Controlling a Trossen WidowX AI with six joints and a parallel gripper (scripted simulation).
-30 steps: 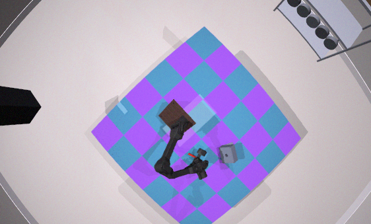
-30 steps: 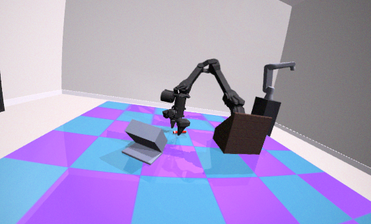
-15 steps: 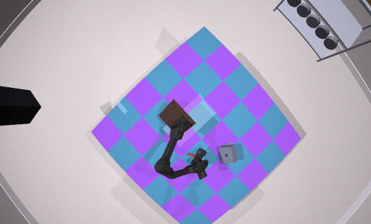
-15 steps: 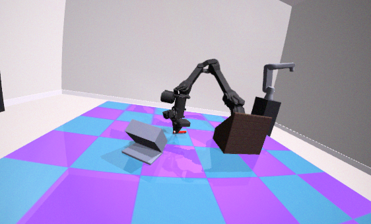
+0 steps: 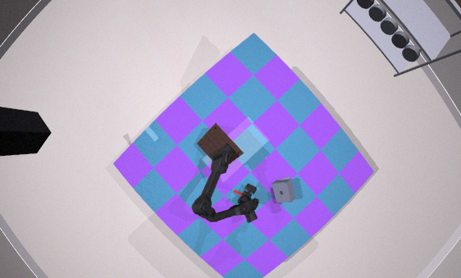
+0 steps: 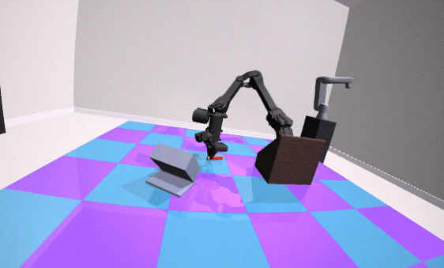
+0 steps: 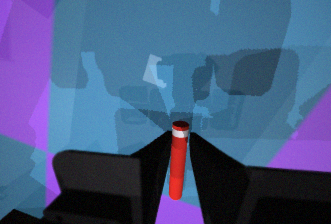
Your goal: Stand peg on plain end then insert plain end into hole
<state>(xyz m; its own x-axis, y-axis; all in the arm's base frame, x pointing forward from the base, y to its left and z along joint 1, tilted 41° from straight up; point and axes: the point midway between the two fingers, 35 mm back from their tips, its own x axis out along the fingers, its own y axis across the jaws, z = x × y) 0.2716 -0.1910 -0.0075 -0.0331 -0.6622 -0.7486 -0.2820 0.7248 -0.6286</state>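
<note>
The red peg is 10 mm behind my gripper tip. From my gripper tip the other things lie so: grey sloped panel 140 mm ahead, 200 mm to the left, 60 mm above.
</note>
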